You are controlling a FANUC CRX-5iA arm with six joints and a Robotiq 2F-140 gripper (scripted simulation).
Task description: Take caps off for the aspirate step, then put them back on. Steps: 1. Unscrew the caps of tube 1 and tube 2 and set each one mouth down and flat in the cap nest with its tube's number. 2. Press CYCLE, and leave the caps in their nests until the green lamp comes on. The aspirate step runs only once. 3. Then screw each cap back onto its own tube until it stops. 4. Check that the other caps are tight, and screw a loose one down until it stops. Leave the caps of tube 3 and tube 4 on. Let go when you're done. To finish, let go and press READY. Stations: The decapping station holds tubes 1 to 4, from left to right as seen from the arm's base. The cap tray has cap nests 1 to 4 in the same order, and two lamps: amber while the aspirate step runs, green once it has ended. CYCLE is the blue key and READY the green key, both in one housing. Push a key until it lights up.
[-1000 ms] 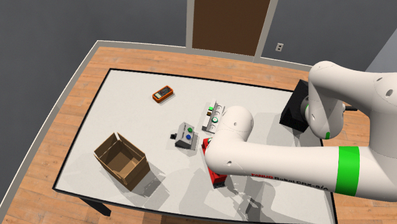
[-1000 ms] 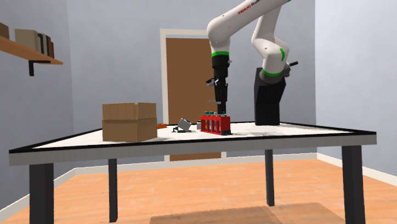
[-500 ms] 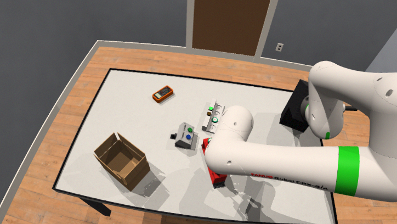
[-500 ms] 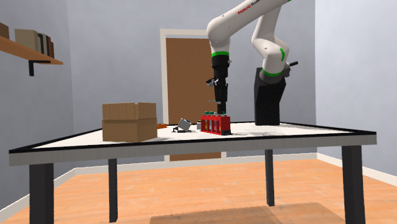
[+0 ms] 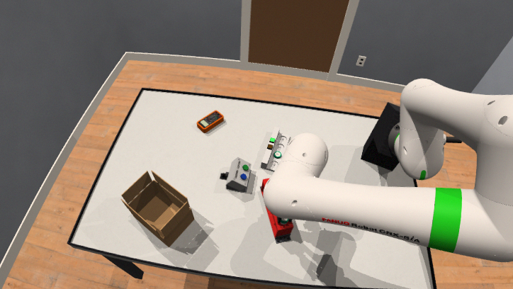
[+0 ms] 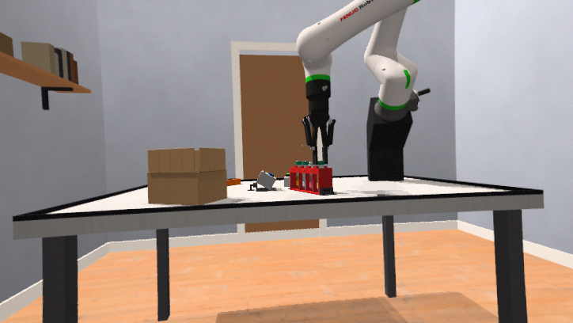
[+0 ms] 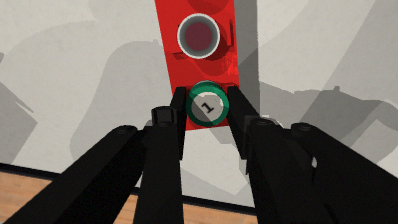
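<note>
Right now the cap 1 is 3 cm below my hand. Also, from my hand: blue key: 19 cm ahead, 16 cm to the right, 8 cm below; cap 3: 5 cm ahead, 9 cm to the right, 3 cm below; cap 4: 7 cm ahead, 14 cm to the right, 3 cm below.
</note>
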